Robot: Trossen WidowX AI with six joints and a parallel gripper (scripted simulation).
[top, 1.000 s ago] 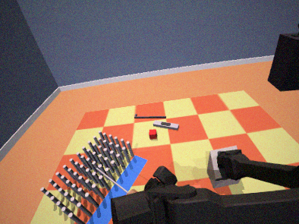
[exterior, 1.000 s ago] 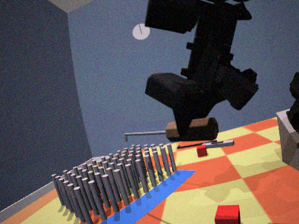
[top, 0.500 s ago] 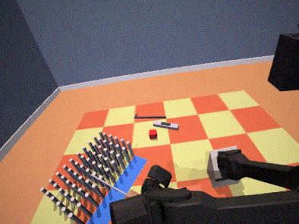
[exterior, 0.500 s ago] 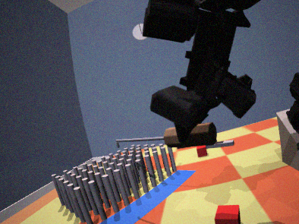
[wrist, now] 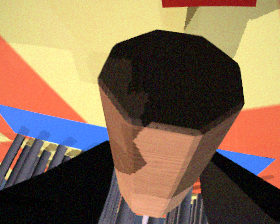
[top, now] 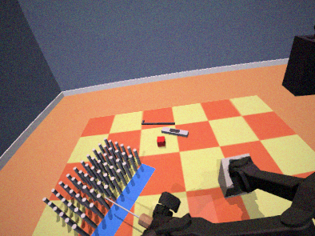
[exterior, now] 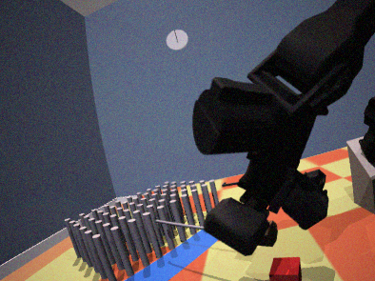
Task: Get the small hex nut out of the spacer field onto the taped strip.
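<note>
Right now the blue taped strip is 140 mm ahead of my gripper tip, 120 mm to the right of it and 90 mm below it. From my gripper tip the other things lie so: flat grey tool: 70 mm behind, 520 mm to the right, 70 mm below; then hex nut: 310 mm ahead, 150 mm to the right, 80 mm below.
</note>
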